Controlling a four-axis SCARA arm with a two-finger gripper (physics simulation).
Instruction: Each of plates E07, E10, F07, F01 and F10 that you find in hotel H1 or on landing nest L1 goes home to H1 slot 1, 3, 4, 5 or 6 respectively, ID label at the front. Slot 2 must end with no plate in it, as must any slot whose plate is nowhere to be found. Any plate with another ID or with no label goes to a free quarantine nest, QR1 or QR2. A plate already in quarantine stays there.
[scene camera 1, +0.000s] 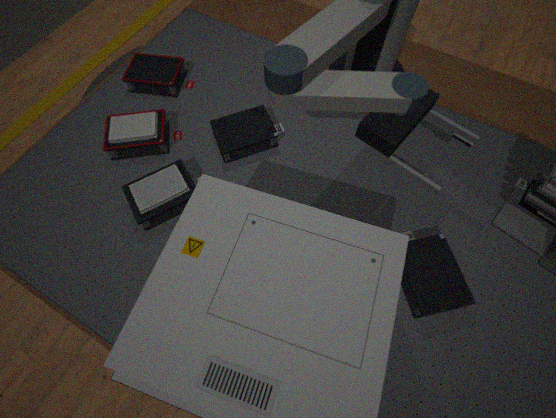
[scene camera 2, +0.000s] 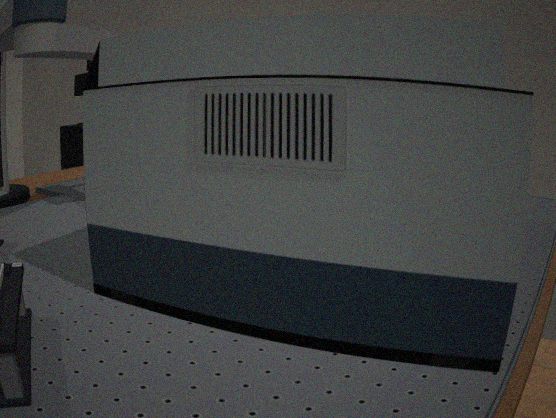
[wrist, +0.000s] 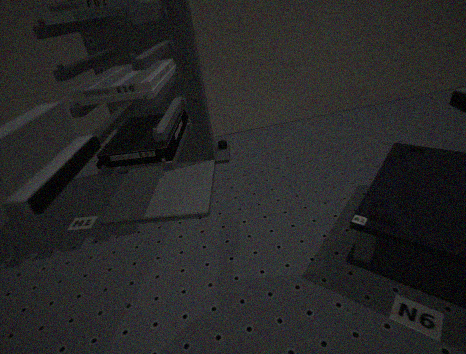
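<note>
The gripper (scene camera 1: 458, 165) is in view, and so is a dark plate E07 (wrist: 133, 144).
</note>
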